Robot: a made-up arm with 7 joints. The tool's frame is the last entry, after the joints. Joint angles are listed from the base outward.
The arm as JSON. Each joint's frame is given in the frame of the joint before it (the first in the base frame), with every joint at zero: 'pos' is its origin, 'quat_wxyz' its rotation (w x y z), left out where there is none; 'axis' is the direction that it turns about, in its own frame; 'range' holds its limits. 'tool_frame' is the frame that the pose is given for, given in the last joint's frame.
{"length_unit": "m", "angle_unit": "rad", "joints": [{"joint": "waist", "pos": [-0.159, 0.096, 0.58], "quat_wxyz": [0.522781, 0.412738, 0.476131, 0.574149], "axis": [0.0, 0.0, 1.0], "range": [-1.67, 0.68]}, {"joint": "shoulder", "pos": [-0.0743, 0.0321, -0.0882], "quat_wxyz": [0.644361, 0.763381, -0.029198, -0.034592], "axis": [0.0, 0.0, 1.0], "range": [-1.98, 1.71]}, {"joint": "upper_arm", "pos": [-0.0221, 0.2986, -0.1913], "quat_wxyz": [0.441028, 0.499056, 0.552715, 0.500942], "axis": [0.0, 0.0, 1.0], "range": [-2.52, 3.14]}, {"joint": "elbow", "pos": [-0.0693, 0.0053, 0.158], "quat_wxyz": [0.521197, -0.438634, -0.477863, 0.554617], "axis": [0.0, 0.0, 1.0], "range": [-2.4, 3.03]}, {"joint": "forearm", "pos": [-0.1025, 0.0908, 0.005], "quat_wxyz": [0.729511, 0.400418, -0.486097, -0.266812], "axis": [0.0, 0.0, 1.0], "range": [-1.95, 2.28]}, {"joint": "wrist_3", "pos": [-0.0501, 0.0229, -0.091], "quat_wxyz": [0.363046, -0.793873, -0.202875, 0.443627], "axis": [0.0, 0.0, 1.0], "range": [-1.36, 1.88]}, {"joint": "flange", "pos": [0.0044, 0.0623, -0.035], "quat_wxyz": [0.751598, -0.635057, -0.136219, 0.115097], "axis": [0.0, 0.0, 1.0], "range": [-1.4, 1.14]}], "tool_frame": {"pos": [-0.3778, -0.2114, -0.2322], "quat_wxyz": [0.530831, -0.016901, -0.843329, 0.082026]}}
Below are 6 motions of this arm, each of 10 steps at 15 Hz.
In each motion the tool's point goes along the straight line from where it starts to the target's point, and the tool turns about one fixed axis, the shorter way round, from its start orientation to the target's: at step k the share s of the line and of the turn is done. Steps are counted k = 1, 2, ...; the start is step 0. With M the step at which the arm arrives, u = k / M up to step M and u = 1 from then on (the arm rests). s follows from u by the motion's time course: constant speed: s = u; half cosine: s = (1 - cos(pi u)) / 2; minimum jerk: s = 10 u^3 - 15 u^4 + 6 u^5.
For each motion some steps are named. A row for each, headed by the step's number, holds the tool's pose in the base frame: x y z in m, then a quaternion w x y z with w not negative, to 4 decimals.
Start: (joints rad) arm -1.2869 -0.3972 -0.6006 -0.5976 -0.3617 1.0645 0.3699
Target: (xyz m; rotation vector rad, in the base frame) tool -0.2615 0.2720 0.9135 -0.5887 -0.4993 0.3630
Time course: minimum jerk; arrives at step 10
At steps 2, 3, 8, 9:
2: -0.3100 -0.0931 0.6628 0.7057 0.0199 -0.6519 0.2769
3: -0.3046 -0.0524 0.6908 0.7414 -0.0157 -0.6144 0.2696
8: -0.2645 0.2496 0.8981 0.9058 -0.2684 -0.2711 0.1843
9: -0.2619 0.2687 0.9112 0.9098 -0.2830 -0.2464 0.1773

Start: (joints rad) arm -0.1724 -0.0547 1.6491 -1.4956 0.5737 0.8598 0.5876
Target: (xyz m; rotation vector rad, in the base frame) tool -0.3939 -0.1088 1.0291 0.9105 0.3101 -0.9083
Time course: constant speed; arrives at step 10
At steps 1, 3, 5, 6, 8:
1: -0.4898 0.0256 0.9559 0.6430 0.4983 -0.0501 -0.5794
3: -0.4685 -0.0043 0.9721 0.6810 0.4852 -0.0067 -0.5484
5: -0.4472 -0.0342 0.9884 0.7160 0.4699 0.0366 -0.5150
6: -0.4365 -0.0491 0.9966 0.7323 0.4615 0.0583 -0.4974
8: -0.4152 -0.0789 1.0128 0.7624 0.4431 0.1014 -0.4606

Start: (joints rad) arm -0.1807 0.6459 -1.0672 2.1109 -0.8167 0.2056 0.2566
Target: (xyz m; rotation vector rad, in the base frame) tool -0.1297 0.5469 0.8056 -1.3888 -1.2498 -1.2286
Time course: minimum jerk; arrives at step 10
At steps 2, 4, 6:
2: 0.1571 0.4637 0.5251 0.1287 -0.8052 -0.3999 -0.4186
4: 0.0781 0.4866 0.6024 0.2184 -0.7497 -0.4360 -0.4474
6: -0.0330 0.5189 0.7111 0.3394 -0.6549 -0.4771 -0.4778

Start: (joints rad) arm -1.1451 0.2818 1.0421 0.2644 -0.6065 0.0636 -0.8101
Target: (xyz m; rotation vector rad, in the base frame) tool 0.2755 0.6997 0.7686 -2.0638 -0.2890 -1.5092
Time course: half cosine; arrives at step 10
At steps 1, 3, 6, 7, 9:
1: 0.4302 0.5068 0.8886 0.4819 -0.6678 0.4078 -0.3943
3: 0.4014 0.5427 0.8662 0.4556 -0.7066 0.3174 -0.4386
6: 0.3303 0.6314 0.8111 0.3675 -0.7643 0.0801 -0.5238
7: 0.3082 0.6589 0.7939 0.3342 -0.7707 0.0042 -0.5425
9: 0.2794 0.6949 0.7716 0.2871 -0.7706 -0.0946 -0.5610

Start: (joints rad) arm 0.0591 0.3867 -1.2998 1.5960 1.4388 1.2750 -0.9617
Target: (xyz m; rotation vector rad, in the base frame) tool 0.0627 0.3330 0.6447 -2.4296 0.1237 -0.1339
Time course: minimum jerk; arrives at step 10
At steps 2, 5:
2: -0.1215 0.5469 0.7354 0.4881 -0.8570 -0.0097 0.1651
5: -0.0351 0.4465 0.6929 0.4251 -0.9027 0.0174 0.0640

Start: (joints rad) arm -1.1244 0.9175 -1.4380 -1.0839 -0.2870 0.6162 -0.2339
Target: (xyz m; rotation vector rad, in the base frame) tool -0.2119 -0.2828 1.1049 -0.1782 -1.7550 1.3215
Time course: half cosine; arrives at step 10
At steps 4, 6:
4: -0.2666 -0.2469 0.8970 0.3445 -0.1585 -0.8430 0.3816
6: -0.2408 -0.2638 0.9952 0.3981 -0.1186 -0.7863 0.4574

